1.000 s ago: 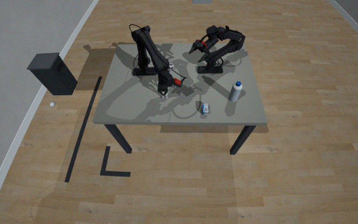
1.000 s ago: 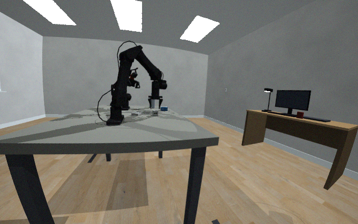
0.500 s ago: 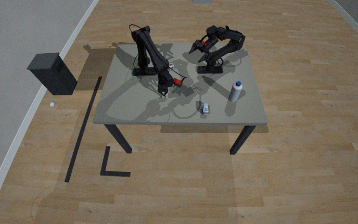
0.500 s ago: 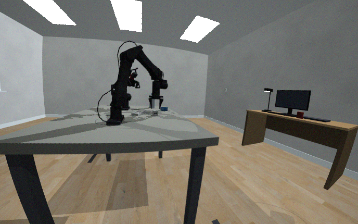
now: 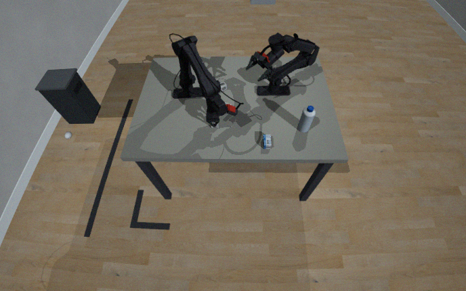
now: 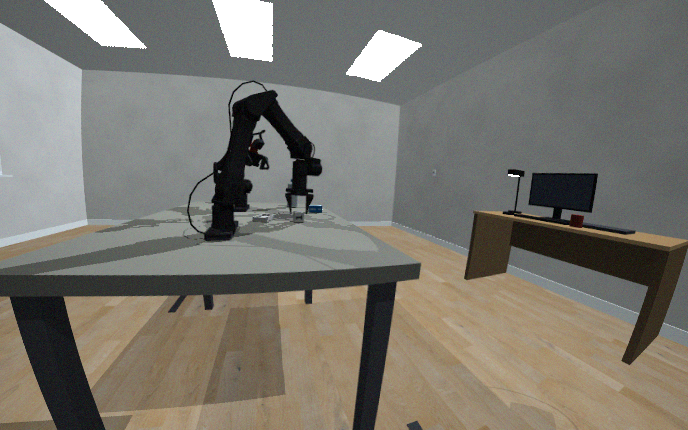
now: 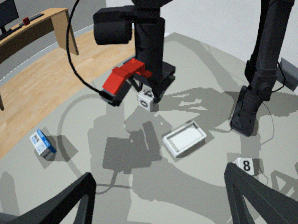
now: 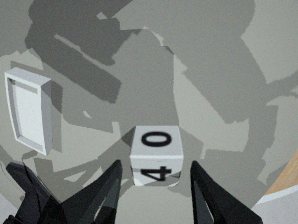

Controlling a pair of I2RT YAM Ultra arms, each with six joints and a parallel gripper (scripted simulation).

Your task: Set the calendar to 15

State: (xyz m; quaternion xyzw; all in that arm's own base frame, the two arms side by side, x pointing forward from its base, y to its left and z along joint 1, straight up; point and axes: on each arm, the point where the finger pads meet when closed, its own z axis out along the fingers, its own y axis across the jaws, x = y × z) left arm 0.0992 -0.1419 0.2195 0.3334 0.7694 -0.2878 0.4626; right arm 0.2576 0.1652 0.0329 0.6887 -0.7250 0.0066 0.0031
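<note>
The white calendar tray lies 140 mm behind my right hand, 40 mm to the left of it and 30 mm below it. Round my right hand: white digit cube (290 mm behind, 40 mm to the left, 20 mm below).
</note>
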